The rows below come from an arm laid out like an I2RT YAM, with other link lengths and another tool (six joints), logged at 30 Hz.
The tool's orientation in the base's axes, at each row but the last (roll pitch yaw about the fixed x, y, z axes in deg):
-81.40 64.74 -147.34
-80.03 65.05 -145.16
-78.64 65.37 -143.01
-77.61 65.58 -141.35
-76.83 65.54 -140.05
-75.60 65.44 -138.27
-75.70 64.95 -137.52
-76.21 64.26 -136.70
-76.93 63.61 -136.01
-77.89 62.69 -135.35
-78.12 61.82 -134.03
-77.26 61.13 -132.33
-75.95 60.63 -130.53
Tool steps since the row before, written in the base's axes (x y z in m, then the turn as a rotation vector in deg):
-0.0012 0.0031 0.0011 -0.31 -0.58 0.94
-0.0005 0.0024 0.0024 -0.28 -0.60 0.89
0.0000 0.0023 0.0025 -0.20 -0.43 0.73
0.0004 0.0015 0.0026 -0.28 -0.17 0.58
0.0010 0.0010 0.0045 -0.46 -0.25 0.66
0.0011 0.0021 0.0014 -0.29 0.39 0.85
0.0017 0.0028 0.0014 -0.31 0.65 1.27
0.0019 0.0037 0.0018 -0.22 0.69 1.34
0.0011 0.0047 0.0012 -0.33 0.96 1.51
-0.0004 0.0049 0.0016 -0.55 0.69 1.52
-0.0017 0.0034 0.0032 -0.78 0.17 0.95
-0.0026 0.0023 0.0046 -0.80 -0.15 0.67
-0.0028 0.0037 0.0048 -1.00 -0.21 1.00
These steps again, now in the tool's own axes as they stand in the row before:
-0.0013 -0.0004 -0.0032 -0.61 -0.86 0.45
-0.0026 -0.0005 -0.0022 -0.57 -0.82 0.48
-0.0028 -0.0002 -0.0018 -0.49 -0.63 0.35
-0.0029 -0.0001 -0.0009 -0.39 -0.53 0.07
-0.0047 -0.0006 0.0000 -0.39 -0.74 0.07
-0.0022 0.0012 -0.0012 -0.79 -0.42 -0.39
-0.0026 0.0020 -0.0014 -1.24 -0.51 -0.58
-0.0033 0.0023 -0.0020 -1.34 -0.45 -0.56
-0.0029 0.0024 -0.0033 -1.54 -0.49 -0.83
-0.0029 0.0012 -0.0041 -1.39 -0.78 -0.73
-0.0034 -0.0011 -0.0034 -0.64 -0.94 -0.50
-0.0040 -0.0030 -0.0029 -0.27 -0.98 -0.28
-0.0047 -0.0025 -0.0040 -0.47 -1.31 -0.31

